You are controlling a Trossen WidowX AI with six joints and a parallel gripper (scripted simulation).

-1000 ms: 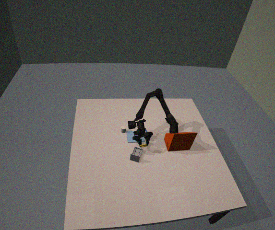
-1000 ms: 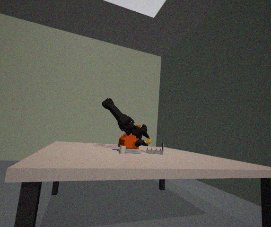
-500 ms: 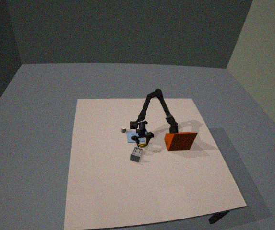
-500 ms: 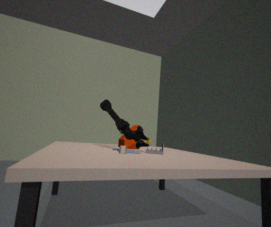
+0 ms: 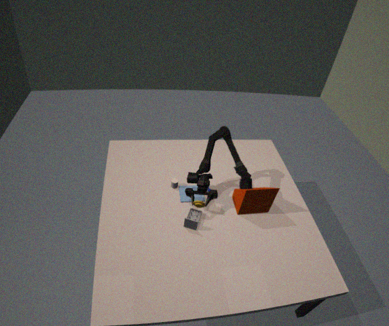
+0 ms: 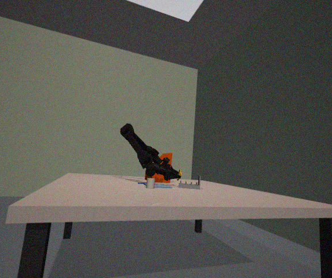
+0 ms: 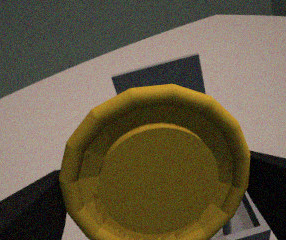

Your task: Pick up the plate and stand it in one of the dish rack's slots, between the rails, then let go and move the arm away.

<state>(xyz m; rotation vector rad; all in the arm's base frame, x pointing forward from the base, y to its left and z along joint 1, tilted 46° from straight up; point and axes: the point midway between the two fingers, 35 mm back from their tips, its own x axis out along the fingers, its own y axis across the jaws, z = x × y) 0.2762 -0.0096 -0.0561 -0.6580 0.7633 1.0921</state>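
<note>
My gripper tip is now 50 mm to the right of the grey dish rack, 50 mm above it and 30 mm short of it. Also, from my gripper tip: light blue mat (150 mm to the right, 70 mm below, 20 mm ahead); yellow plate (10 mm to the right); small white cup (220 mm to the right, 130 mm ahead, 50 mm below).
</note>
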